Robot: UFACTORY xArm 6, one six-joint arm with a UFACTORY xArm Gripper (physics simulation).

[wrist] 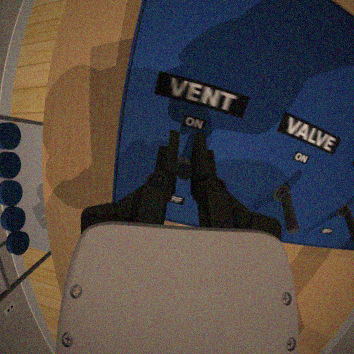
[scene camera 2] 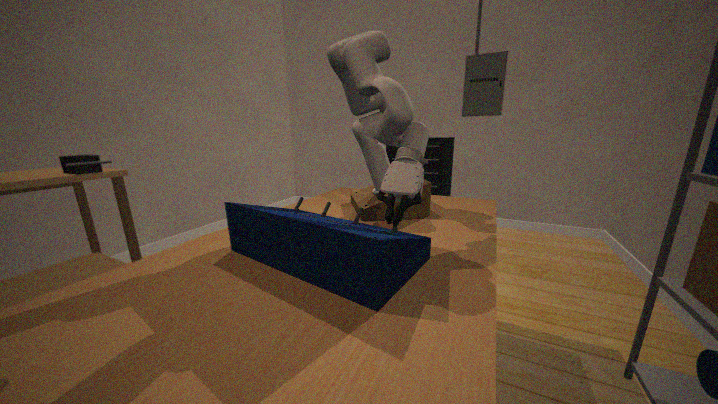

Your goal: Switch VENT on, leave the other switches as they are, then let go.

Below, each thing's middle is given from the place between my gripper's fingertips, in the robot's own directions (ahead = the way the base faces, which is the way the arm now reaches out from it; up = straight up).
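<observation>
Taking the blue switch panel (scene camera 2: 367, 264) as my reference, I find my hand 190 mm to the left of it. My hand is also 10 mm past the panel and 40 mm above it.
</observation>
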